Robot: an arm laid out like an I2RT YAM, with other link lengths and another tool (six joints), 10 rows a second.
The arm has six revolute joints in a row. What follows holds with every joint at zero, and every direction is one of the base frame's. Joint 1 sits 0.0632 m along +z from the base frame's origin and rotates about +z. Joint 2 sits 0.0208 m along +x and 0.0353 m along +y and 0.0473 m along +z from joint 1 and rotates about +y. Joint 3 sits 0.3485 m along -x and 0.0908 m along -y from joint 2 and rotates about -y. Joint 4 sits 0.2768 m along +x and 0.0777 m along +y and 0.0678 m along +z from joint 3 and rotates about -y. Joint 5 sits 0.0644 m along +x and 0.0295 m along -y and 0.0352 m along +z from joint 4 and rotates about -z. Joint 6 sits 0.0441 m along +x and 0.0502 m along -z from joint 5 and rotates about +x. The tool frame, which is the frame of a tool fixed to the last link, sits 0.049 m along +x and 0.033 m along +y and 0.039 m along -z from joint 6; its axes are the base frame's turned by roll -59.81, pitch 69.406 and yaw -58.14 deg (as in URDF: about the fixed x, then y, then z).
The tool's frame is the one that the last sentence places.
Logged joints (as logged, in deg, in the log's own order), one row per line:
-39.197 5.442 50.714 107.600 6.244 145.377
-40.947 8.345 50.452 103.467 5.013 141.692
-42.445 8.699 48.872 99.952 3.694 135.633
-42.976 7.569 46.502 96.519 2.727 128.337
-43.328 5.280 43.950 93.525 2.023 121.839
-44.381 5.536 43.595 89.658 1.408 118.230
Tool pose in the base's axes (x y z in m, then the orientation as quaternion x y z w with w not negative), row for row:
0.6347 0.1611 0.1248 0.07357 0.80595 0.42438 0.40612
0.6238 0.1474 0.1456 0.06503 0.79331 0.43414 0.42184
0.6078 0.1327 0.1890 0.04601 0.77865 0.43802 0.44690
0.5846 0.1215 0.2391 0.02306 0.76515 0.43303 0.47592
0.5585 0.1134 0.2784 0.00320 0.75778 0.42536 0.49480
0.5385 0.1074 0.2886 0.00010 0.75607 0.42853 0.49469
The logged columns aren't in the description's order. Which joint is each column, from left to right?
Columns, left to right: joint 5, joint 4, joint 6, joint 3, joint 1, joint 2.
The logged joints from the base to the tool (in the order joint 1, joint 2, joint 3, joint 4, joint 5, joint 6), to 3 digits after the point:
6.244 145.377 107.600 5.442 -39.197 50.714
5.013 141.692 103.467 8.345 -40.947 50.452
3.694 135.633 99.952 8.699 -42.445 48.872
2.727 128.337 96.519 7.569 -42.976 46.502
2.023 121.839 93.525 5.280 -43.328 43.950
1.408 118.230 89.658 5.536 -44.381 43.595

